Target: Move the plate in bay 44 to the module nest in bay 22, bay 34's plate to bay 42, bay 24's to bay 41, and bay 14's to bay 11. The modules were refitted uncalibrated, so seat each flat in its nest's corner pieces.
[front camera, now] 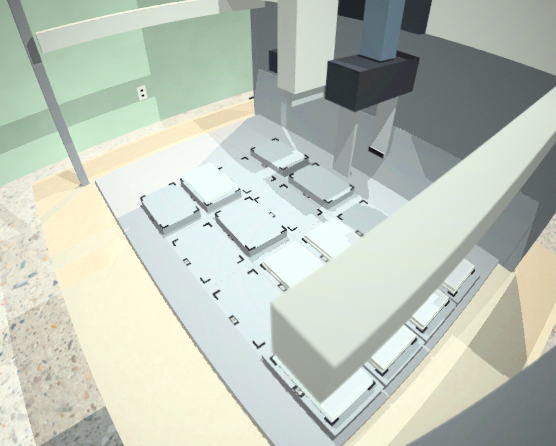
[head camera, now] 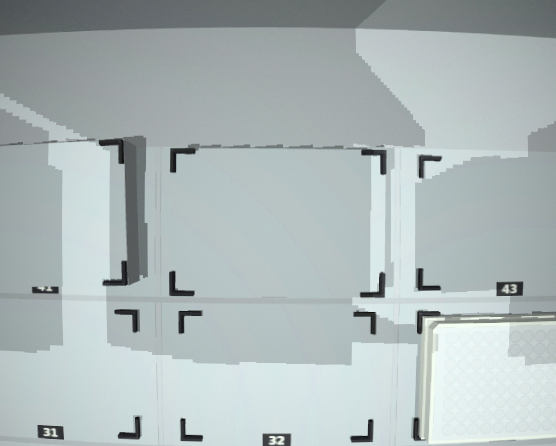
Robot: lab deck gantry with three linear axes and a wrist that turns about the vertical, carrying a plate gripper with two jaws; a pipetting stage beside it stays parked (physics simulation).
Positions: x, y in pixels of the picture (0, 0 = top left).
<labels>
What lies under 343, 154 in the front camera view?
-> My gripper.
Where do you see a bay 11 nest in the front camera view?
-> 169, 205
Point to a bay 42 nest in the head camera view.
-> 244, 222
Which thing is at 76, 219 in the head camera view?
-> A bay 41 nest.
</labels>
